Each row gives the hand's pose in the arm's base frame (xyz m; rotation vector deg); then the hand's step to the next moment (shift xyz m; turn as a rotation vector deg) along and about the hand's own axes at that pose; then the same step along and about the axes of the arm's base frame.
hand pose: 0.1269 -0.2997 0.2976 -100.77 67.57 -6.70
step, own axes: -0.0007 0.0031 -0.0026 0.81 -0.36 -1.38
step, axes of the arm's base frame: -0.0038 -0.0014 -0.0007 -0.09 -1.50 0.66
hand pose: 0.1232 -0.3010 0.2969 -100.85 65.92 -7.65
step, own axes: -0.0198 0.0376 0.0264 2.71 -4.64 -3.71
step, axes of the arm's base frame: -0.0201 0.0300 -0.0346 2.38 -4.21 4.39
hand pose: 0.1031 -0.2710 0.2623 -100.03 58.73 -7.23
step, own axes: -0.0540 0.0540 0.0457 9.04 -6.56 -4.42
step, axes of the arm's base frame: -0.0404 0.0661 -0.0438 7.06 -8.90 3.89
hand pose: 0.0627 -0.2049 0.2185 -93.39 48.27 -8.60
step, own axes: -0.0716 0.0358 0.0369 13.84 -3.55 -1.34
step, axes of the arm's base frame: -0.0479 0.0721 -0.0167 10.88 -9.27 -1.29
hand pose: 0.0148 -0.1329 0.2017 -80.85 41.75 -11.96
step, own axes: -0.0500 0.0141 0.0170 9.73 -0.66 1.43
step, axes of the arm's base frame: -0.0327 0.0437 0.0033 8.49 -4.24 -2.67
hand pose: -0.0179 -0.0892 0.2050 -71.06 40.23 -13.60
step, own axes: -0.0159 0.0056 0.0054 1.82 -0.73 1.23
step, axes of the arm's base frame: -0.0101 0.0145 0.0014 2.29 -0.24 0.20
